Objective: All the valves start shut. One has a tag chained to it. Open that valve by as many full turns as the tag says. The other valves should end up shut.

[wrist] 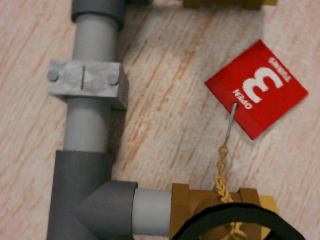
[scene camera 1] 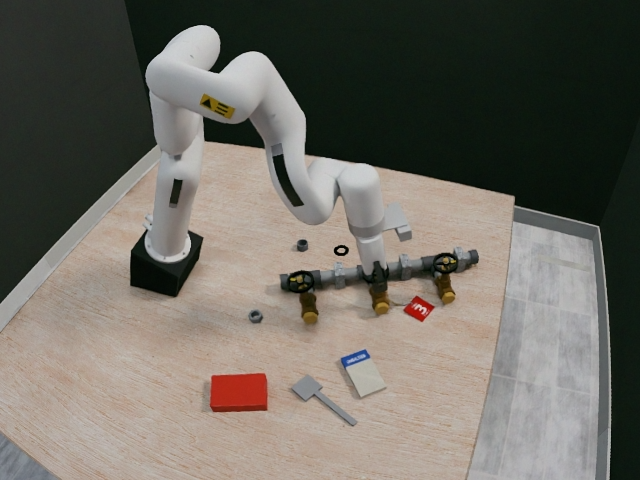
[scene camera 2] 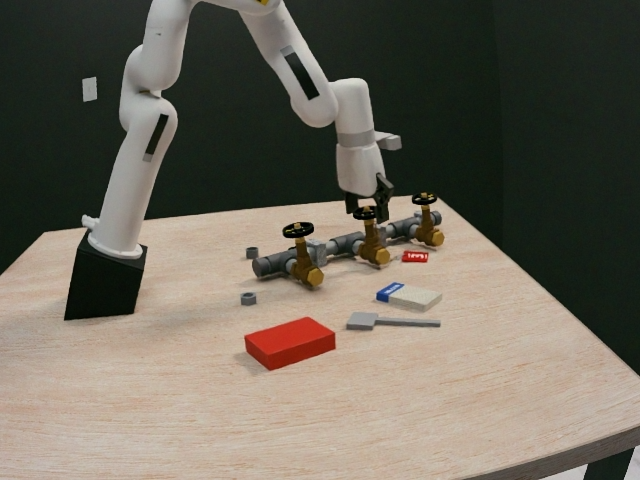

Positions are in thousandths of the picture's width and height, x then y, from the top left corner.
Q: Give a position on a blue-and-white card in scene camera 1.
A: At 574,795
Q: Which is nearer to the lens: the red block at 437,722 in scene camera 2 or the grey paddle tool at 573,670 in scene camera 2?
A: The red block.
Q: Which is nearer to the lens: the red block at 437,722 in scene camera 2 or the blue-and-white card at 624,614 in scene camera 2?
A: The red block.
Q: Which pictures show the red block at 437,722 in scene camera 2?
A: Scene camera 1 and scene camera 2 only.
